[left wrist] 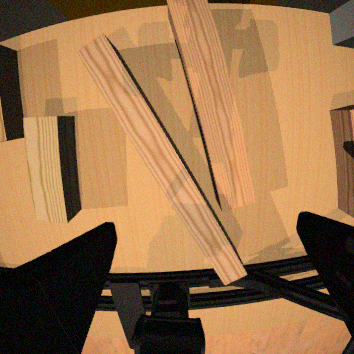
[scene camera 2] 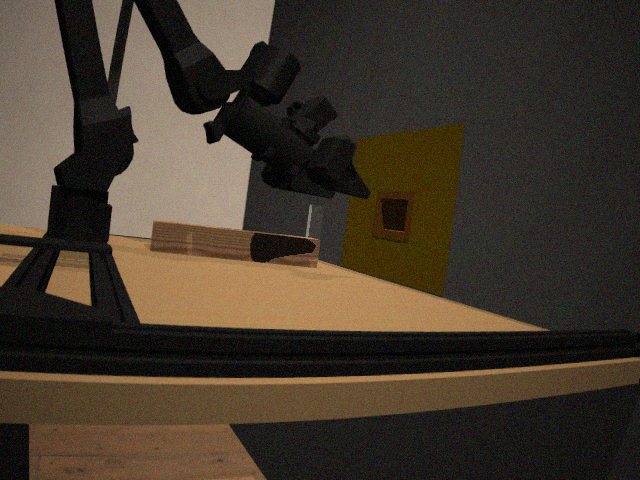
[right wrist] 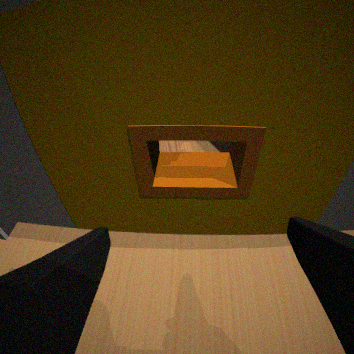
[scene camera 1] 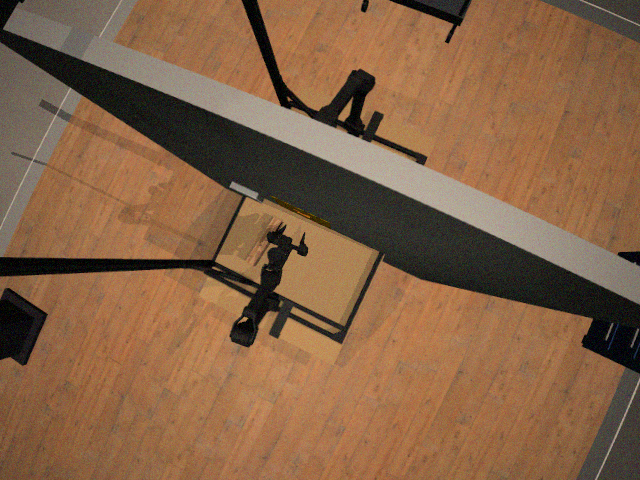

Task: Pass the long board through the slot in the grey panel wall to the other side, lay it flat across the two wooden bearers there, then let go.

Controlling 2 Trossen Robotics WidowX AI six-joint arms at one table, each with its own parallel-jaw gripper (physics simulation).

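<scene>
In the left wrist view, one striped board (left wrist: 215, 100) runs out past the top edge toward the wall, and a second narrow board (left wrist: 155, 145) slants beside it. Which is the long board is unclear. My left gripper (left wrist: 208, 227) is open above the second board's lower part, holding nothing. My right gripper (right wrist: 199, 232) (scene camera 1: 293, 231) (scene camera 2: 350, 195) is open and empty, facing the slot frame (right wrist: 195, 133) (scene camera 2: 377, 217) in the panel wall (scene camera 1: 361, 165) (scene camera 2: 542, 155). Striped wood shows through the slot. Wooden bearers (scene camera 1: 256, 255) (scene camera 2: 206, 242) lie on the right arm's side; their separation is hard to see.
A yellow panel (right wrist: 195, 75) (scene camera 2: 408, 155) surrounds the slot. In the left wrist view, a pale block (left wrist: 45, 170) stands at the left and a brown block (left wrist: 343, 155) at the right edge. A small light-grey piece (scene camera 1: 244, 191) is by the wall at the table's corner.
</scene>
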